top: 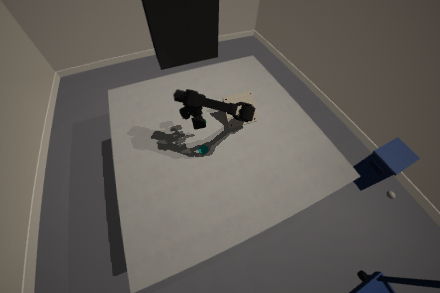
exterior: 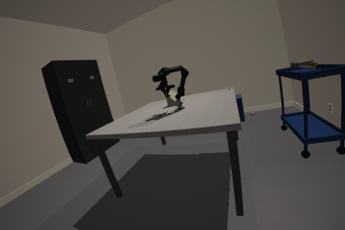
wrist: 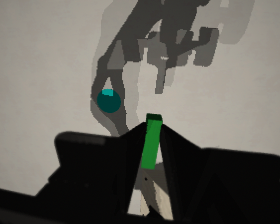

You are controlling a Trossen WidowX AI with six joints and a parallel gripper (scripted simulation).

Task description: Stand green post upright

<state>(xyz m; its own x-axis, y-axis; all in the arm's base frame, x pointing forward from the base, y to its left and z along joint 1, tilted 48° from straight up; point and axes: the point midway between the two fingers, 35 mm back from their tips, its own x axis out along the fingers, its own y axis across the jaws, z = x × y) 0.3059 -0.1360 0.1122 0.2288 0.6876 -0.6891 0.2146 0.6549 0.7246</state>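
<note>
My gripper tip is now 10 mm short of the cyan circle, 100 mm to the right of it and 140 mm above it. The rest, counted from my gripper tip: green post: 20 mm behind.
</note>
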